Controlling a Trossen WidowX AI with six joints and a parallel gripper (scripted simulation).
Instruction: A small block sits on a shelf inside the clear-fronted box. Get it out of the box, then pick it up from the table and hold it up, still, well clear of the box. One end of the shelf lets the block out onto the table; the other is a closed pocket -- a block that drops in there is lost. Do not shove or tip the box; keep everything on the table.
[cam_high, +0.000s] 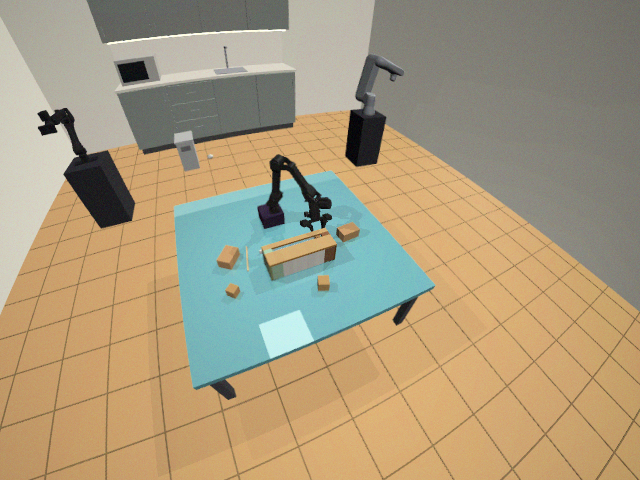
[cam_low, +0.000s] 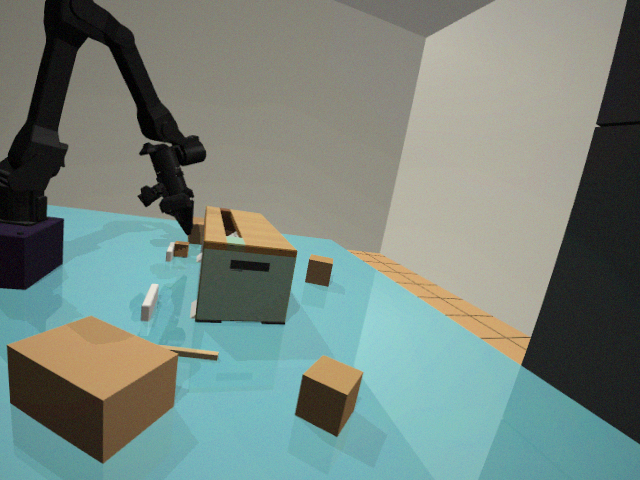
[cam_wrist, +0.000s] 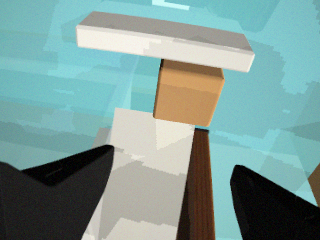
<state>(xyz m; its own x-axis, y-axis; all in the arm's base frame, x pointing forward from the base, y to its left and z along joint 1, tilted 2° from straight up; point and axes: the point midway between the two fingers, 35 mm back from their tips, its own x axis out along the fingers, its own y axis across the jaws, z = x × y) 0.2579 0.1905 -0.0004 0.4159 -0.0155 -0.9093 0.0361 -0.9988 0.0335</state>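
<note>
Now: gripper tip 20 mm past the tan block and 50 mm above it. Also, from my gripper tip: clear-fronted box 70 mm ahead, 160 mm to the right; then thin stick 10 mm behind, 440 mm to the right, 60 mm below.
</note>
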